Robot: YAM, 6 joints.
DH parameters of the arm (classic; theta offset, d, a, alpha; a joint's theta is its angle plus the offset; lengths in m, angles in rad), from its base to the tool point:
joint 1: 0 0.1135 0.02 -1.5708
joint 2: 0 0 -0.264 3.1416
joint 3: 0.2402 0 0.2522 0
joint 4: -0.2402 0 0.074 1.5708
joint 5: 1.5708 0 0 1.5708
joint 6: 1.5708 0.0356 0 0
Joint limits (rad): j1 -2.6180..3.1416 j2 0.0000..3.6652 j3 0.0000..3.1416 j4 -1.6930..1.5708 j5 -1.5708..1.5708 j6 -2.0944..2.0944
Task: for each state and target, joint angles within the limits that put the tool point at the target. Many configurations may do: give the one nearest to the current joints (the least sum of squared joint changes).
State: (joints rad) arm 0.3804 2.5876 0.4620 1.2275 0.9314 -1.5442
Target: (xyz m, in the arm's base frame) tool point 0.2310 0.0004 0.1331
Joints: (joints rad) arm 0.1354 1.7577 0.2199 1.5708 1.0445 -1.5442
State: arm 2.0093 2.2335 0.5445 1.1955 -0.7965 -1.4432
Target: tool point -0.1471 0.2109 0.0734
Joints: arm 2.0759 1.9665 0.3268 1.2706 -0.8476 -1.4432
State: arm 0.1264 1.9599 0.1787 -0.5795 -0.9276 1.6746
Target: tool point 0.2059 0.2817 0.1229
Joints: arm 0.8568 1.9153 1.0288 -0.2809 -0.9456 1.6746
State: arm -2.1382 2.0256 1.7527 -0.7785 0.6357 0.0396
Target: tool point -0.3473 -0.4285 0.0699
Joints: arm -2.2173 2.6628 2.1068 -0.4326 0.5665 0.0396
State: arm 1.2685 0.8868 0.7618 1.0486 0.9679 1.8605
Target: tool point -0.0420 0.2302 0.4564
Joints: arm 1.8662 1.1763 1.0348 1.0097 0.8536 1.8605
